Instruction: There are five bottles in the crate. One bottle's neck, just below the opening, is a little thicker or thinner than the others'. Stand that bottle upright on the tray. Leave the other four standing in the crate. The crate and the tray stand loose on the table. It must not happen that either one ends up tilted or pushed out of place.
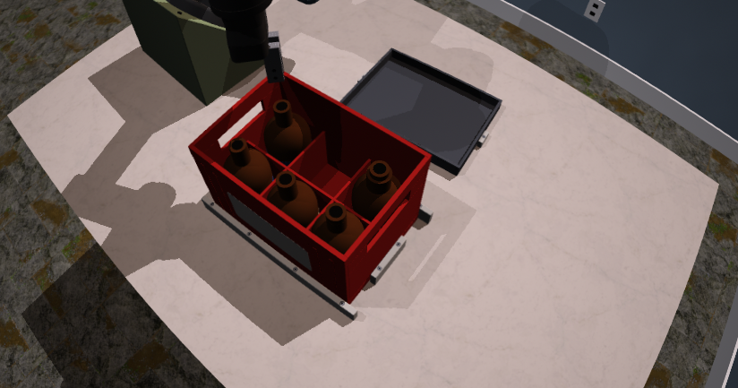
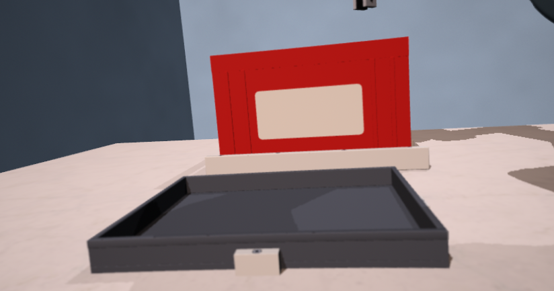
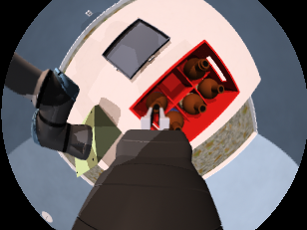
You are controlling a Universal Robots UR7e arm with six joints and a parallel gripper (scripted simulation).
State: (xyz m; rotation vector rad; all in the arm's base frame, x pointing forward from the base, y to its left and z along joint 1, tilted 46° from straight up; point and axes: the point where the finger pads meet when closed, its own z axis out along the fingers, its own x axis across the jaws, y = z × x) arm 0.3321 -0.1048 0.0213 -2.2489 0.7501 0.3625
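Now: the red crate 90 mm ahead of my hand, 30 mm to the right of it and 160 mm below it. Also, from my hand: bottle: 170 mm ahead, 20 mm to the left, 150 mm below; dark grey tray: 70 mm ahead, 260 mm to the left, 230 mm below.
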